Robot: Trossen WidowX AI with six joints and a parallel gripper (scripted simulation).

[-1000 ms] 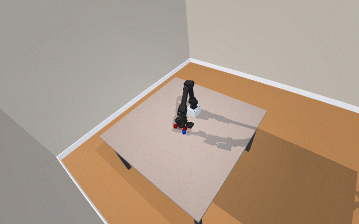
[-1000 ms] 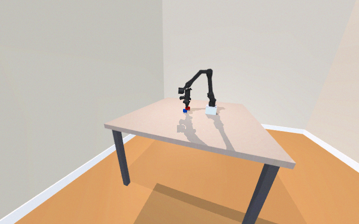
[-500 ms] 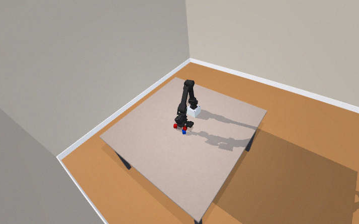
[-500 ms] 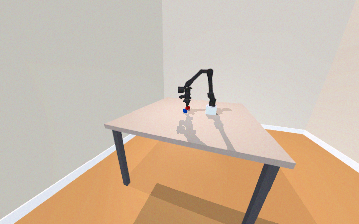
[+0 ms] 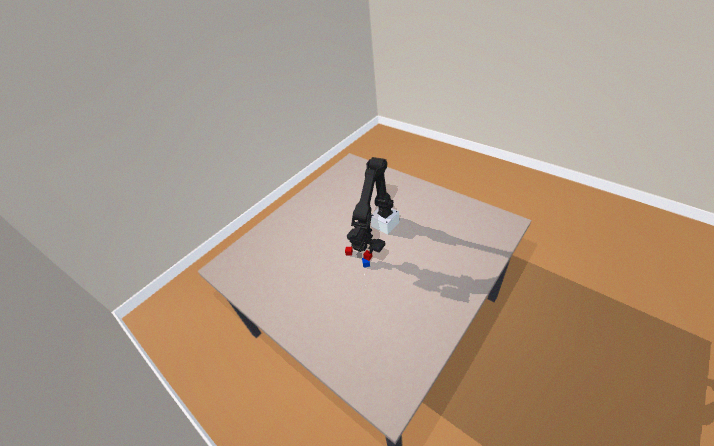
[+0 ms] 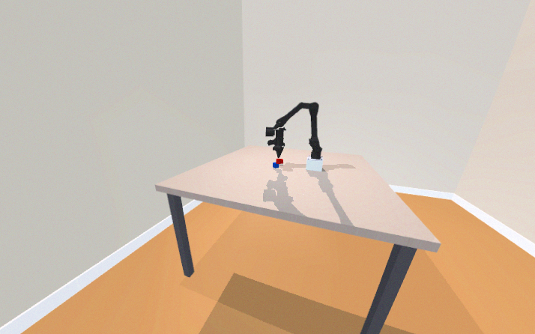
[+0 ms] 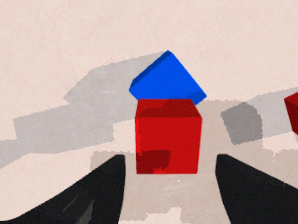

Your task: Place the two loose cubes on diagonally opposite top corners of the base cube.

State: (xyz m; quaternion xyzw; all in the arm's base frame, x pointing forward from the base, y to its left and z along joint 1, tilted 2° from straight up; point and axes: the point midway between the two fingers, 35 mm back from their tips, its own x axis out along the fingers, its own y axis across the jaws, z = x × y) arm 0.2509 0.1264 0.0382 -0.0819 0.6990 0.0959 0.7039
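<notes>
My gripper tip is 20 mm short of the blue cube and 60 mm above it.
</notes>
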